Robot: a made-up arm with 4 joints. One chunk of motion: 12 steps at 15 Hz.
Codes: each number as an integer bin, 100 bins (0 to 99) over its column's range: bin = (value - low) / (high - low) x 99, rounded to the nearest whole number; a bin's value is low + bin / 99 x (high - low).
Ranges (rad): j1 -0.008..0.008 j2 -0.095..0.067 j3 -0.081..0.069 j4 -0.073..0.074
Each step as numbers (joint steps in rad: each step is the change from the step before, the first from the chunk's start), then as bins.
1 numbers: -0.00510 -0.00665 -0.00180 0.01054
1 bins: 18 54 52 56
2 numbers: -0.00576 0.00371 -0.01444 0.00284
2 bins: 14 60 44 51
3 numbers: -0.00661 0.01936 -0.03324 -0.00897
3 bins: 9 70 32 43
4 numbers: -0.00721 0.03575 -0.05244 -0.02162
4 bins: 5 80 19 35
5 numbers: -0.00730 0.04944 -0.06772 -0.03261
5 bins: 4 88 9 27
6 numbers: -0.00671 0.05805 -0.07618 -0.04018
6 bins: 8 94 3 22
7 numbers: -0.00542 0.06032 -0.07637 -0.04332
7 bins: 16 95 3 20
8 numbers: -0.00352 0.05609 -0.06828 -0.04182
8 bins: 28 92 8 21
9 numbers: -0.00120 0.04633 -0.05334 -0.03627
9 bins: 42 86 18 25
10 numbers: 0.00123 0.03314 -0.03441 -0.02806
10 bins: 57 78 31 30
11 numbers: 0.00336 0.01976 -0.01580 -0.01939
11 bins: 70 70 43 36
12 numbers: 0.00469 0.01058 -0.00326 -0.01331
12 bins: 79 65 51 40
